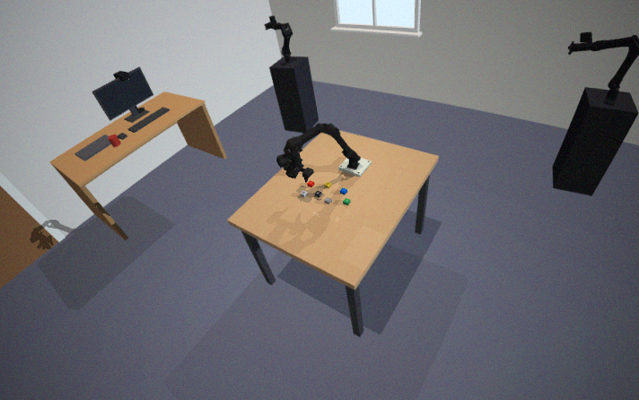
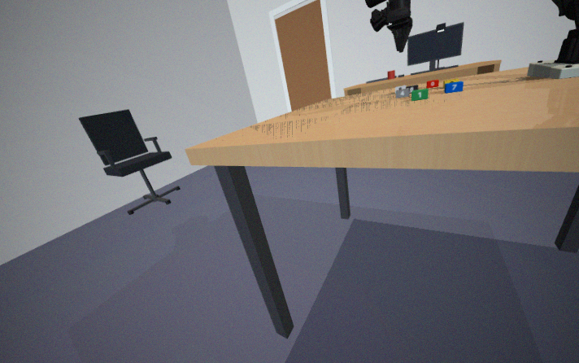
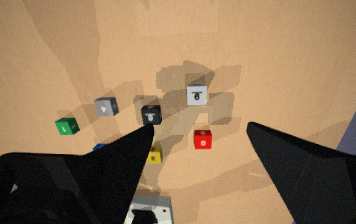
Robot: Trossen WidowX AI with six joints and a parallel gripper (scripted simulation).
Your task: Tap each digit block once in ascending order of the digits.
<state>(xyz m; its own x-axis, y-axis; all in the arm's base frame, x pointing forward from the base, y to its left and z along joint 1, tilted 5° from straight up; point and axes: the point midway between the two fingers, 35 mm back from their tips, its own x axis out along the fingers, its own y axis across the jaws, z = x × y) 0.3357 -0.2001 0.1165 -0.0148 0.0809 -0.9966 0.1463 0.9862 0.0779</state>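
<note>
My gripper tip is 11 cm above the red block and 10 cm past it. From my gripper tip the other things lie so: black block 11 cm below, 8 cm to the left, 3 cm behind; then white block 11 cm below, 1 cm to the right; then yellow block 12 cm behind, 11 cm below, 10 cm to the left.
</note>
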